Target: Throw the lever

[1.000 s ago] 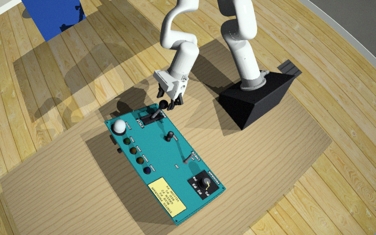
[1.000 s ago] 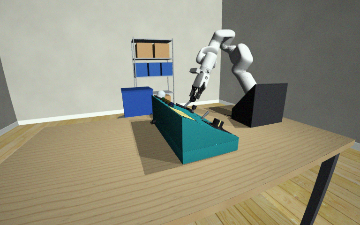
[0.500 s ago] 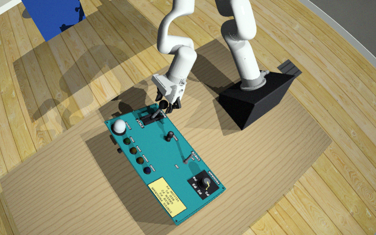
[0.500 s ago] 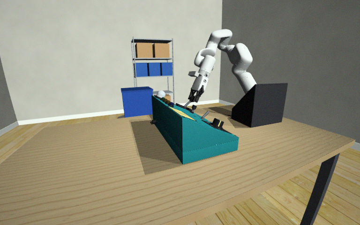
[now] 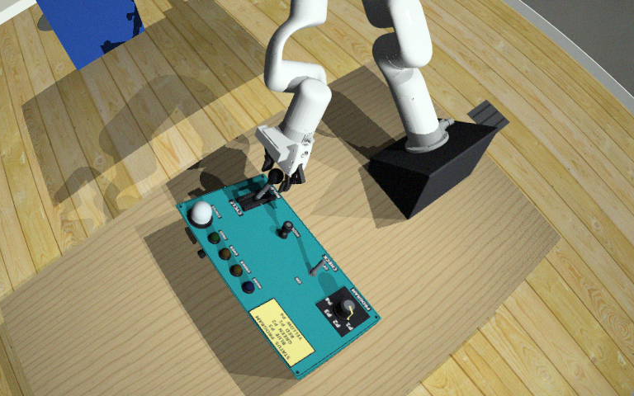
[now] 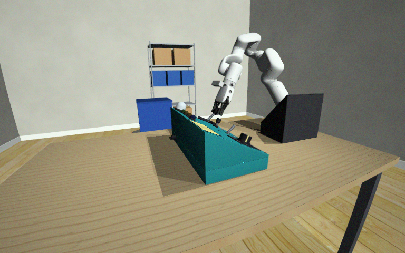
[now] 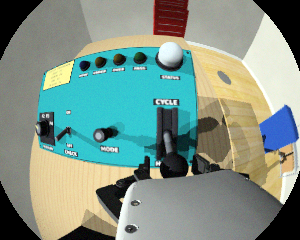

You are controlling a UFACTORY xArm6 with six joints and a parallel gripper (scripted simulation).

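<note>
My hand is 30 mm short of the lever and 20 mm above it. Round my hand: grey toggle: 20 mm ahead, 240 mm to the left, 40 mm below; then teal console: 70 mm ahead, 200 mm to the left, 50 mm below; then rotary selector: 10 mm ahead, 380 mm to the left, 30 mm below.
</note>
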